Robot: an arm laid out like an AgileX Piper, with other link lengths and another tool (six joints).
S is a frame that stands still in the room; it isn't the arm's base.
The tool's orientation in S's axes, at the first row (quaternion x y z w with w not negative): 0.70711 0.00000 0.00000 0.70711
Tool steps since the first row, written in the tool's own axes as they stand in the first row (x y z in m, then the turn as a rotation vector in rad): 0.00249 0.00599 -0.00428 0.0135 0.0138 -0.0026; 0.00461 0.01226 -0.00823 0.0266 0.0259 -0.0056; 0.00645 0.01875 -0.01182 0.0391 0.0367 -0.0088; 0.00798 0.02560 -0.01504 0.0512 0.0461 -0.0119
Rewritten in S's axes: 0.00249 0.00428 0.00599 0.0135 0.0026 0.0138; 0.00461 0.00823 0.01226 0.0266 0.0056 0.0259; 0.00645 0.01182 0.01875 0.0391 0.0088 0.0367; 0.00798 0.01504 0.02560 0.0512 0.0119 0.0461
